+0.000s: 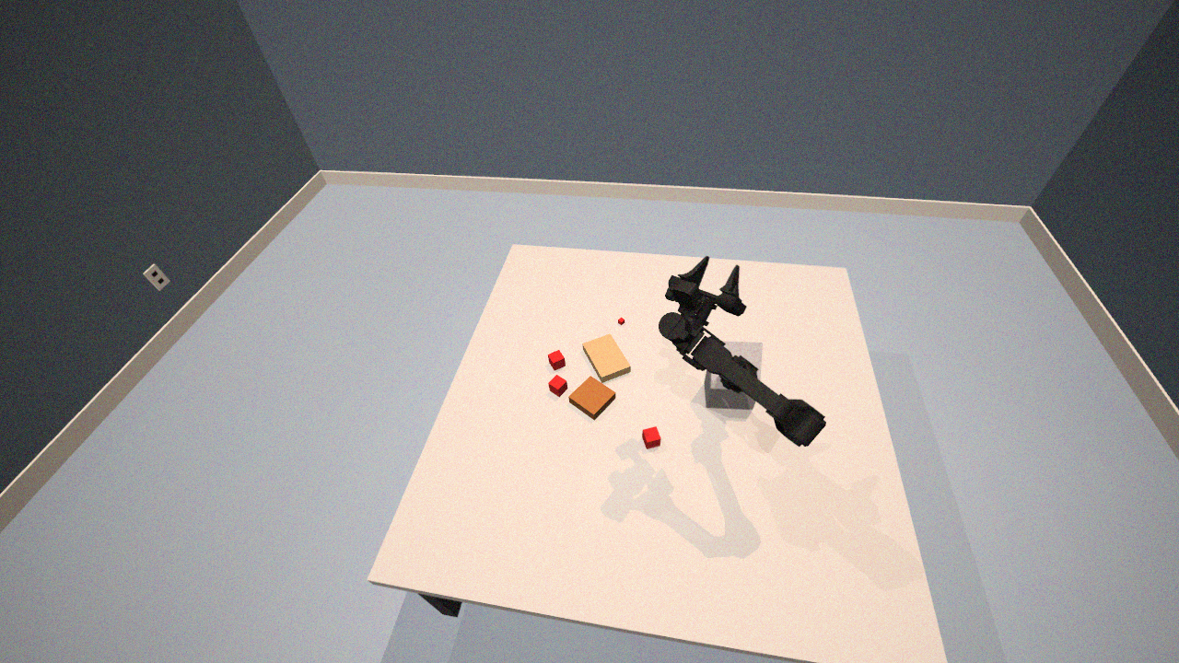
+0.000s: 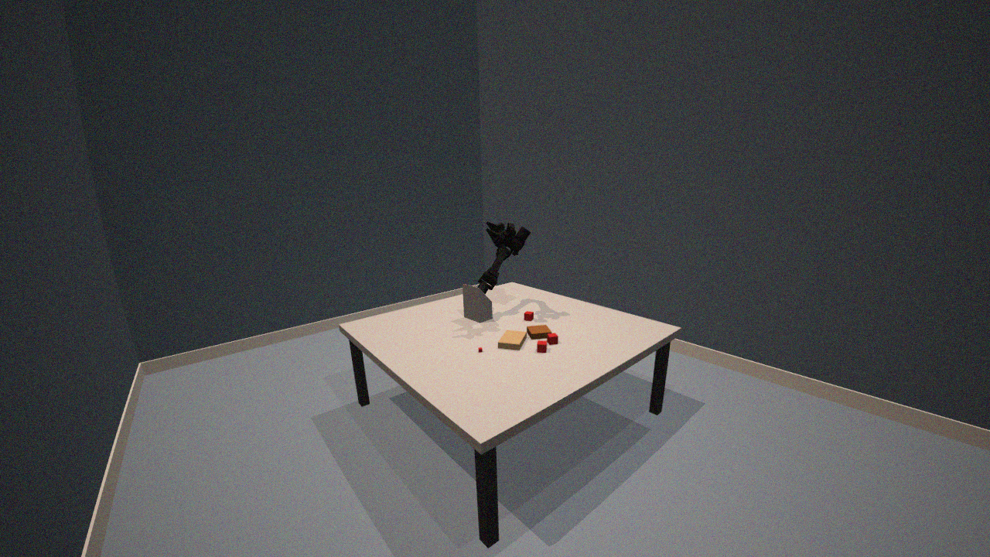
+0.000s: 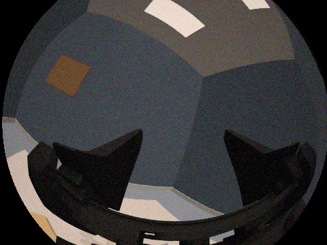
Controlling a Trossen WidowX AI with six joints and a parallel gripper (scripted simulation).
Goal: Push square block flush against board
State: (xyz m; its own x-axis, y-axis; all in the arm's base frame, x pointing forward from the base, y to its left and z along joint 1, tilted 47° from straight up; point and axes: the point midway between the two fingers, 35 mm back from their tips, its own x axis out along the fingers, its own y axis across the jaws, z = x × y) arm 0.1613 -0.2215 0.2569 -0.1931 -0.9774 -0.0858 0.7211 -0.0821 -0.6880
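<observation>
The orange-brown square block lies 51 cm below my gripper tip, 30 cm ahead of it and 9 cm to the left of it. The rest, counted from my gripper tip: tan board (51 cm below, 30 cm ahead, 7 cm to the right); tiny red cube (51 cm below, 28 cm ahead, 24 cm to the right).
</observation>
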